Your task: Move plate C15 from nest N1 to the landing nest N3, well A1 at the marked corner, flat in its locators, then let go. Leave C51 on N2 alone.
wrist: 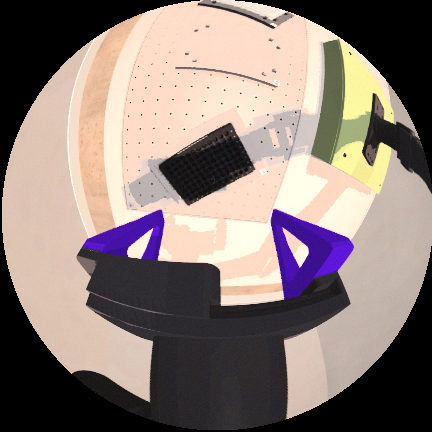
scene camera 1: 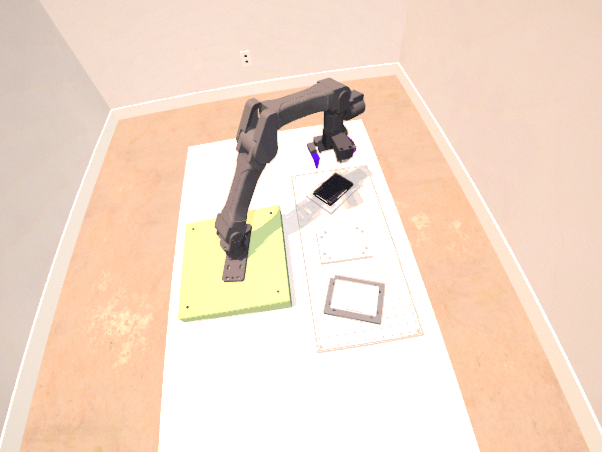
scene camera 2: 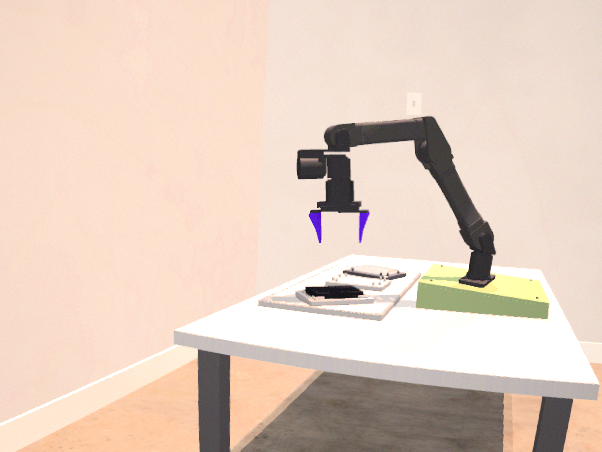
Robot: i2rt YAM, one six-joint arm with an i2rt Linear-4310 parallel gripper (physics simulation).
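My gripper (scene camera 1: 333, 160) (scene camera 2: 340, 242) (wrist: 217, 214) is open and empty, fingers down, high above the end of the board beside the black plate. The black plate (scene camera 1: 333, 189) (scene camera 2: 333, 291) (wrist: 207, 165) lies in a pale nest (scene camera 1: 331, 208) (scene camera 2: 325, 301) turned at an angle. The middle nest (scene camera 1: 344, 245) (scene camera 2: 357, 284) (wrist: 230, 50) is pale and empty, with small locators at its corners. A white plate (scene camera 1: 355, 297) (scene camera 2: 374, 270) lies in the grey-framed nest (scene camera 1: 329, 300) (scene camera 2: 397, 275) (wrist: 240, 13), partly cut off in the wrist view. Plate and nest labels are too small to read.
The nests stand in a row on a perforated board (scene camera 1: 400, 322) (scene camera 2: 381, 316) (wrist: 155, 100). The arm's base stands on a thick yellow-green block (scene camera 1: 265, 280) (scene camera 2: 480, 305) (wrist: 357, 75) beside the board. The arm's shadow crosses the board near the black plate.
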